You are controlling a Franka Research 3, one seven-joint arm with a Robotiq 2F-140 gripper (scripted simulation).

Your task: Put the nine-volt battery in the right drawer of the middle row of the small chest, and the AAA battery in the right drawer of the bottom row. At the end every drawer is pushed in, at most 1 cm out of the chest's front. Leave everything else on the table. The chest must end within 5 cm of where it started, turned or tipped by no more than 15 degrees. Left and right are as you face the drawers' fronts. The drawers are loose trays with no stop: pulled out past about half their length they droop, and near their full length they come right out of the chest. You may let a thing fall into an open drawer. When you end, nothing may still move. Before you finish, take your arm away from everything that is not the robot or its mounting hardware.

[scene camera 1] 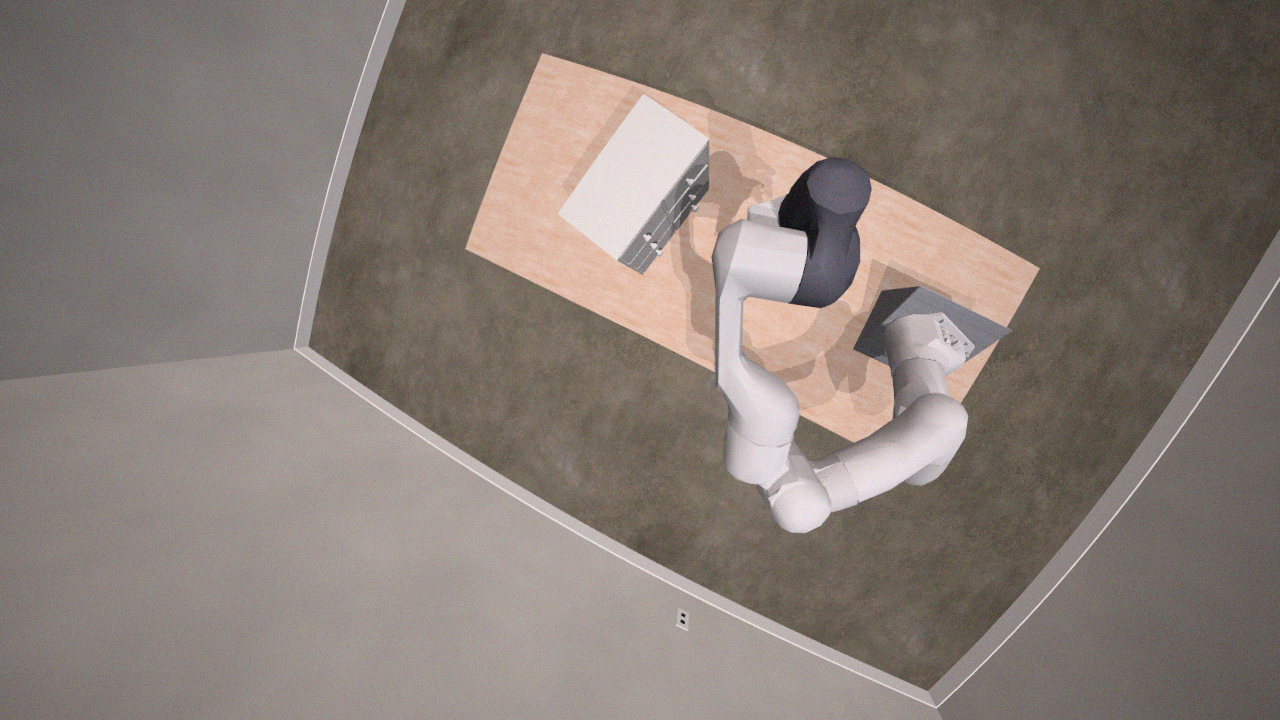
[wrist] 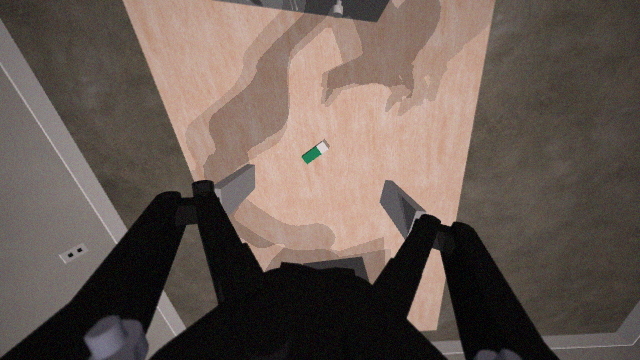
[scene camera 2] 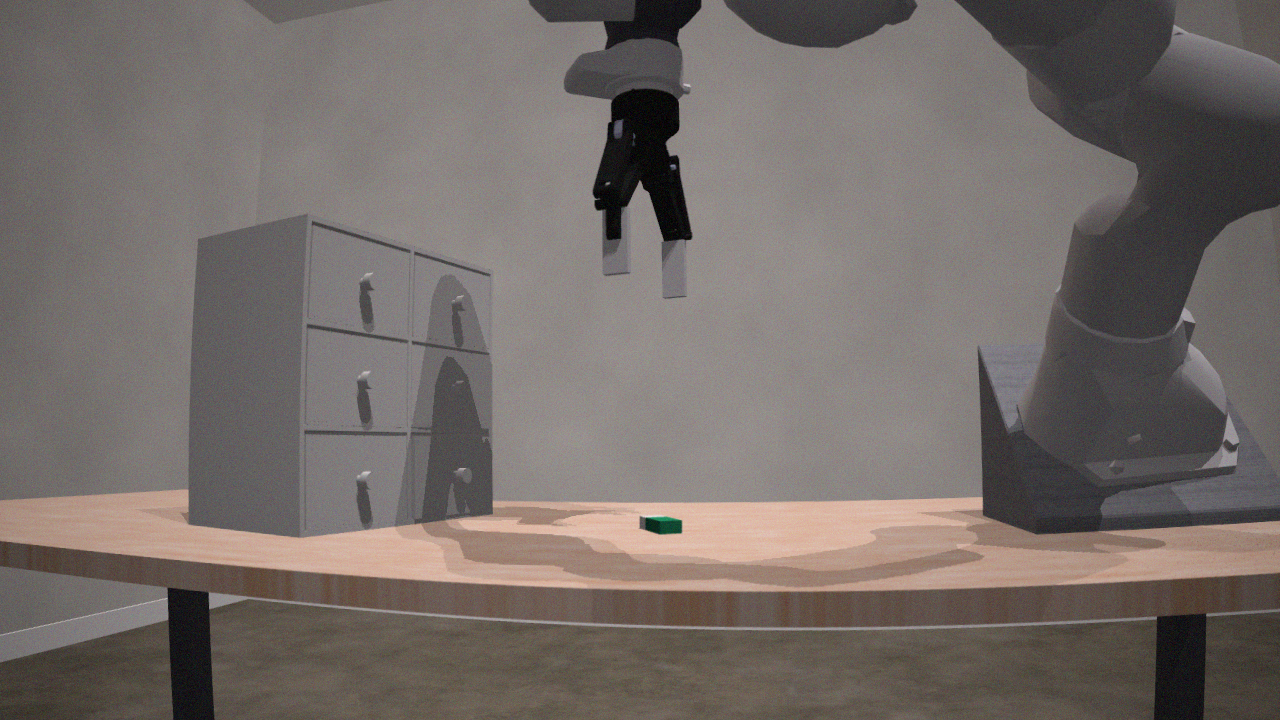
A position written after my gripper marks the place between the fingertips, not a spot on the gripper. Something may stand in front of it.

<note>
I see my gripper (scene camera 2: 648, 286).
My gripper is seen too in the wrist view (wrist: 319, 184).
</note>
